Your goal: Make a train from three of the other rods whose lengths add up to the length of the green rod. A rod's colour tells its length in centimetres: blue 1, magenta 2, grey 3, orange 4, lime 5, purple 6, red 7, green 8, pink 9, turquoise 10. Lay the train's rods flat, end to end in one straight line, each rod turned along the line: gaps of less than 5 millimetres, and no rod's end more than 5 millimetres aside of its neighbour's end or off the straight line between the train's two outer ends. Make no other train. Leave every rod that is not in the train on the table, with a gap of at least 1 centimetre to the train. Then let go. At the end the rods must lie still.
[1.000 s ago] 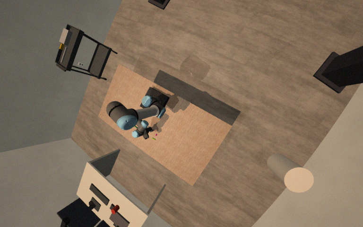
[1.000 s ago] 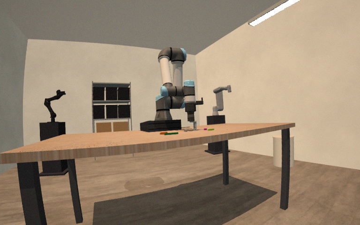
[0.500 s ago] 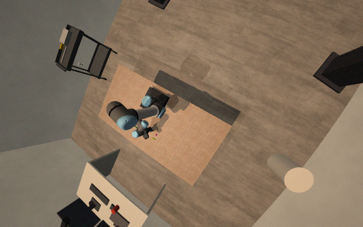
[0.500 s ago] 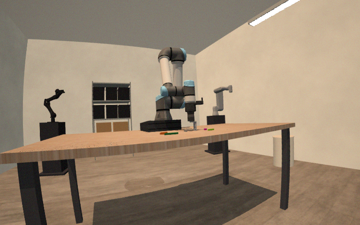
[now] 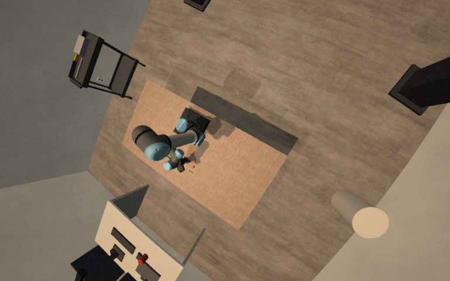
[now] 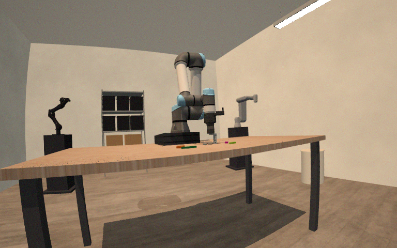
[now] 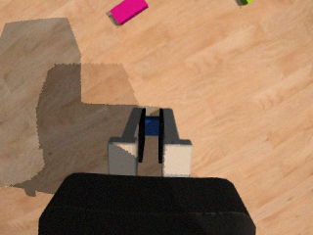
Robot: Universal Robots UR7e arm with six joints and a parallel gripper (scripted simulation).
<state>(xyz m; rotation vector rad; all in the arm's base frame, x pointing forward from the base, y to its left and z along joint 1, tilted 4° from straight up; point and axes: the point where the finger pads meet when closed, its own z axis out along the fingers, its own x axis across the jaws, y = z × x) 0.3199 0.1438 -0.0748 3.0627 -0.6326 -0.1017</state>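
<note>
Right now the small blue rod is 1 cm below my hand. Also, from my hand: lime rod (8 cm ahead, 8 cm to the left, 1 cm below); magenta rod (1 cm ahead, 7 cm to the left, 1 cm below); grey rod (1 cm ahead, 7 cm to the right, 1 cm below).
</note>
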